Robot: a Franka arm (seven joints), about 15 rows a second.
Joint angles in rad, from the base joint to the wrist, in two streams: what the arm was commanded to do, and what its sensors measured. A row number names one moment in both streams.
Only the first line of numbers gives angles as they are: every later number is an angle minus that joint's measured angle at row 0.
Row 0, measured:
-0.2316 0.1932 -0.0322 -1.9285 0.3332 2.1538 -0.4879
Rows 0 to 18, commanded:
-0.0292 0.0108 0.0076 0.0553 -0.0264 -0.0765 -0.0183
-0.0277 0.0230 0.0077 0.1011 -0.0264 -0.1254 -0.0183
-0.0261 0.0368 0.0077 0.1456 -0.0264 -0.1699 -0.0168
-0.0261 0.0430 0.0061 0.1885 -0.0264 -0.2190 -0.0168
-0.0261 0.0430 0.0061 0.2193 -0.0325 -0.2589 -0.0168
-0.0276 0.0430 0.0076 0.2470 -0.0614 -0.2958 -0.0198
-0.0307 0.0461 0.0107 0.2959 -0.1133 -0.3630 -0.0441
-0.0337 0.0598 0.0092 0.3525 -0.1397 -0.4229 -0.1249
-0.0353 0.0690 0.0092 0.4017 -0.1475 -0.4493 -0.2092
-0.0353 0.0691 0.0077 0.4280 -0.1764 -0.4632 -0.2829
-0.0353 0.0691 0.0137 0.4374 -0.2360 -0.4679 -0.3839
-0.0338 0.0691 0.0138 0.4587 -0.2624 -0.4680 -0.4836
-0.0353 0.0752 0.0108 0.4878 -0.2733 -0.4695 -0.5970
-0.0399 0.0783 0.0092 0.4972 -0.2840 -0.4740 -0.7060
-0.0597 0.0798 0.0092 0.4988 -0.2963 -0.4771 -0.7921
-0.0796 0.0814 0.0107 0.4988 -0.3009 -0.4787 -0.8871
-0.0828 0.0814 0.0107 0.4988 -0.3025 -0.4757 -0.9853
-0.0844 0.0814 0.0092 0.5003 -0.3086 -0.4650 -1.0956
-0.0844 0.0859 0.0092 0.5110 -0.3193 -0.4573 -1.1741
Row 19, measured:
-0.0705 0.0588 -0.0049 0.4615 -0.2913 -0.4425 -1.0074
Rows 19 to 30, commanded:
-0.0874 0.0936 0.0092 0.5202 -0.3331 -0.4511 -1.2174
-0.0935 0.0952 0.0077 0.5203 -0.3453 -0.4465 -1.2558
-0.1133 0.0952 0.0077 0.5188 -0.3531 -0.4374 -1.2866
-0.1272 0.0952 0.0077 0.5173 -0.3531 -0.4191 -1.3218
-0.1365 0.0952 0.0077 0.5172 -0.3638 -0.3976 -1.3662
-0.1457 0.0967 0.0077 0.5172 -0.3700 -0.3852 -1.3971
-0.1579 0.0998 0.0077 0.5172 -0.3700 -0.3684 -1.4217
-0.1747 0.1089 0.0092 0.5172 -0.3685 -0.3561 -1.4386
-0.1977 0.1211 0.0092 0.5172 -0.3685 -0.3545 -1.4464
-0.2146 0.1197 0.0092 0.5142 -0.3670 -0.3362 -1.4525
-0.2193 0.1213 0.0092 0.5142 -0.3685 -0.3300 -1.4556
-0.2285 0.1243 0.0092 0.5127 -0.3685 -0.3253 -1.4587
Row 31, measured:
-0.2048 0.1044 -0.0061 0.4868 -0.3549 -0.3354 -1.4429
